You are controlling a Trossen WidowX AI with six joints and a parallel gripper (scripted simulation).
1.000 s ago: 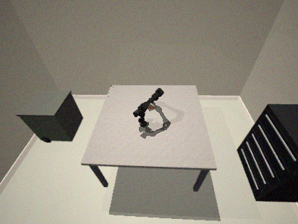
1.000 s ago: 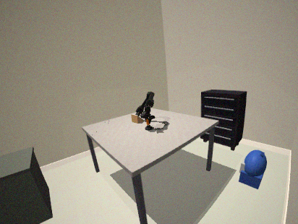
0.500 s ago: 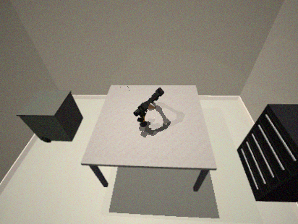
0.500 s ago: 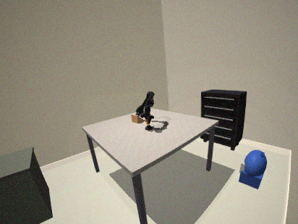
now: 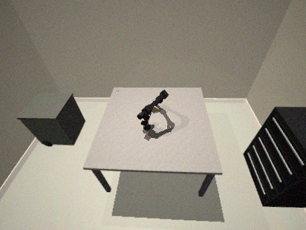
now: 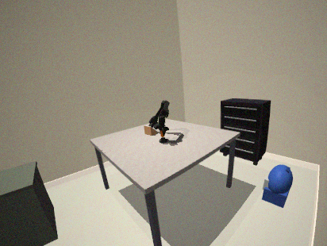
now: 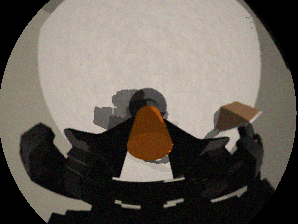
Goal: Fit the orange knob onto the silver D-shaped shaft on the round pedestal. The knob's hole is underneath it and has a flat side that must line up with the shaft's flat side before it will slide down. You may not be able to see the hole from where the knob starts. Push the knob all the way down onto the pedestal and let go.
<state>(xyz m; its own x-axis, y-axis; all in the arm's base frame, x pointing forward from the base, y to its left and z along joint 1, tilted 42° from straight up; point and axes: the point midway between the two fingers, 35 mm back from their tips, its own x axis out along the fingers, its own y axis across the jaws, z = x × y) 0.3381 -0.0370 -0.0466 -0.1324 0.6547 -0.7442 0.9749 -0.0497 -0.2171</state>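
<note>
Right now my gripper tip is 30 mm below the orange knob. From my gripper tip the other things lie so: dark round pedestal 40 mm below.
</note>
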